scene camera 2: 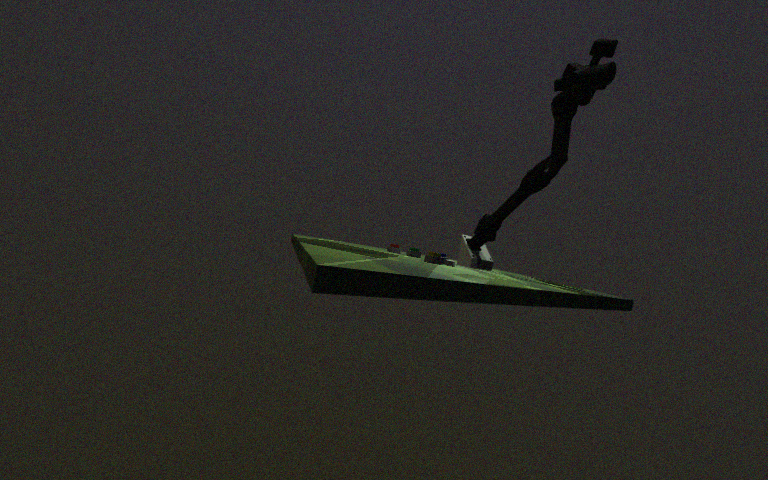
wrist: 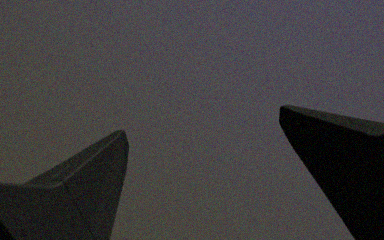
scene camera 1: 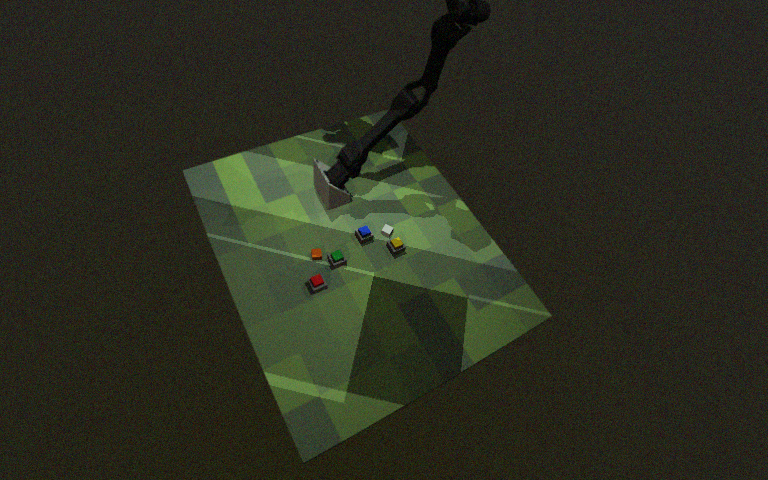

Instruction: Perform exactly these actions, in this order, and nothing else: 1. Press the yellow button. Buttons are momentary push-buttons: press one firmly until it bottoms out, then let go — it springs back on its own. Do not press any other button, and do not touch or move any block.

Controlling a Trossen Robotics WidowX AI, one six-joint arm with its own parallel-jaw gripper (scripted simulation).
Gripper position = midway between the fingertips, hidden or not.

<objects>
My gripper shows in scene camera 2 (605, 68) and in the wrist view (203, 126); in scene camera 1 it is out of frame.
</objects>
